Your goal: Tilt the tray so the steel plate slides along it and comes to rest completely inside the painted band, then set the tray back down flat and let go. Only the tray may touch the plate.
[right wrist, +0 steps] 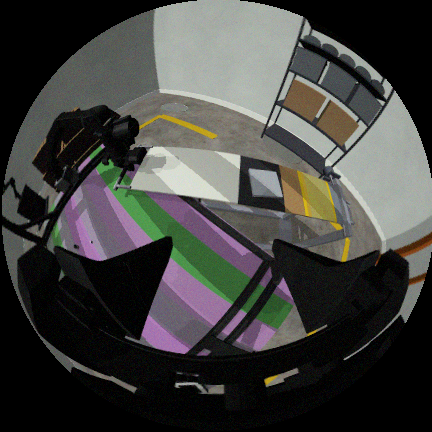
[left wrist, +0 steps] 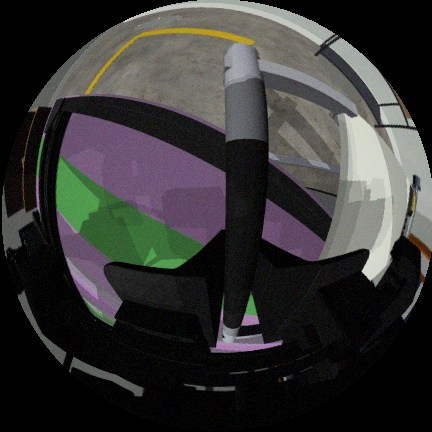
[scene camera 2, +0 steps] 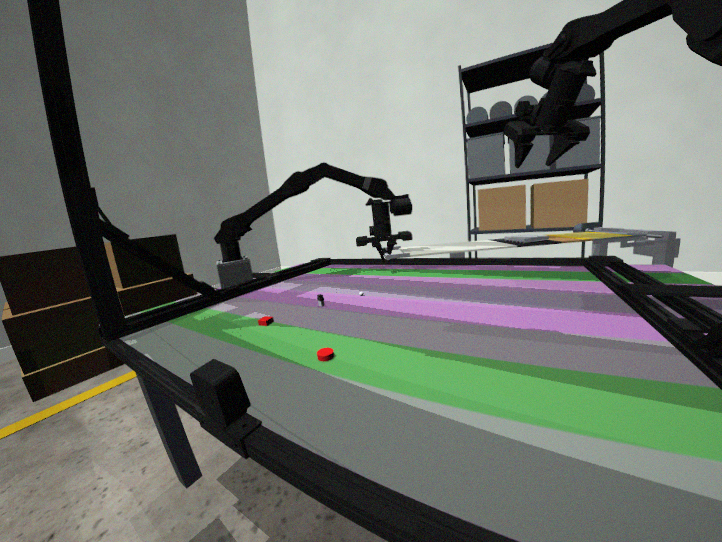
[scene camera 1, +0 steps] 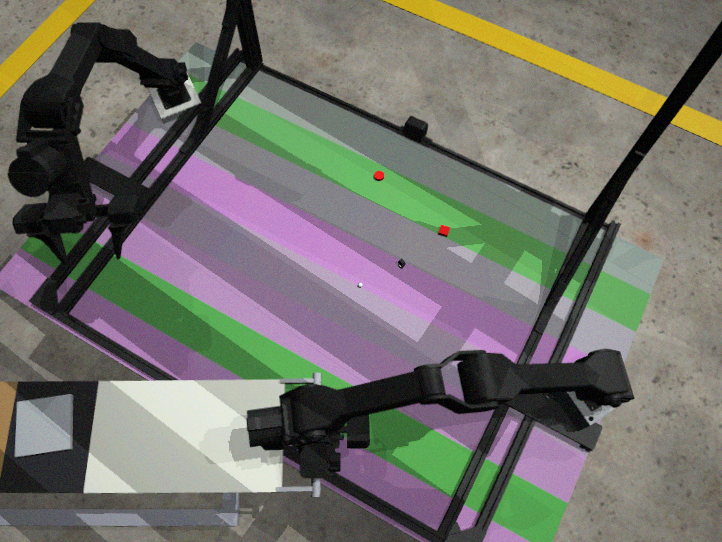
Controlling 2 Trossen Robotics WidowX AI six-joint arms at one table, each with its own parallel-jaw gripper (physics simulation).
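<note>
The long tray looks near level, its white part toward the handle. The grey steel plate lies on the tray's black stretch, between the white part and the orange-brown stretch. The yellow painted band is farther toward the far end, apart from the plate. My left gripper is shut on the tray's handle bar; its fingertips are hidden in scene camera 1. My right gripper is open and empty, in the air away from the tray.
A grey support stand is under the tray's far end. Black frame rails edge the striped table. A red disc, a red block and a small black piece are on it. Shelving stands behind.
</note>
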